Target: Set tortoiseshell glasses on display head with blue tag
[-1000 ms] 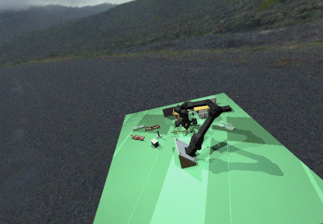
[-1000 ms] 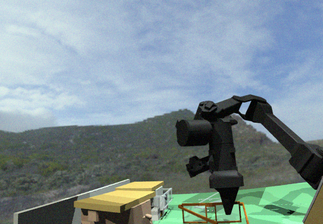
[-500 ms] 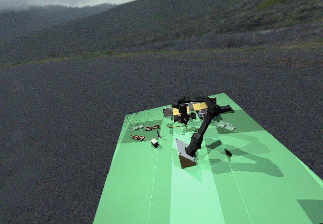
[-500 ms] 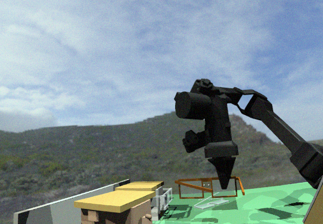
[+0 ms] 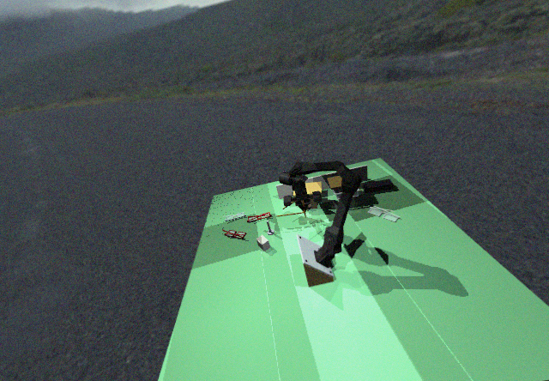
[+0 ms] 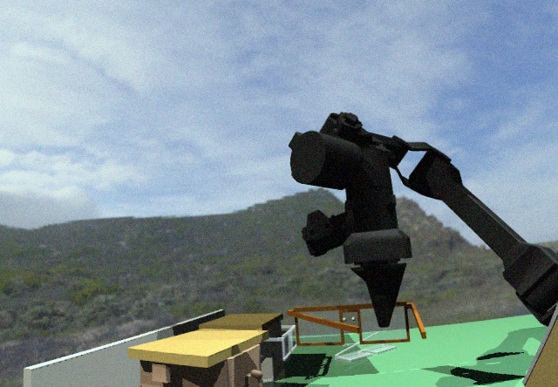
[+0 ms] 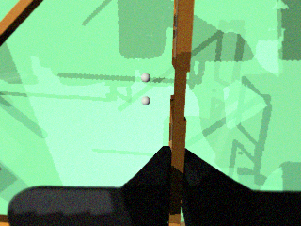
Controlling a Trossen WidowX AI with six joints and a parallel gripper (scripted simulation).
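Now: gripper tip 3 cm short of the small post, 21 cm to the right of it and 10 cm above it. From my gripper tip the other things lie so: white cube (7 cm behind, 24 cm to the left, 10 cm below); then black case (25 cm ahead, 47 cm to the right, 11 cm below); then low grey wall (35 cm ahead, 15 cm to the right, 7 cm below).
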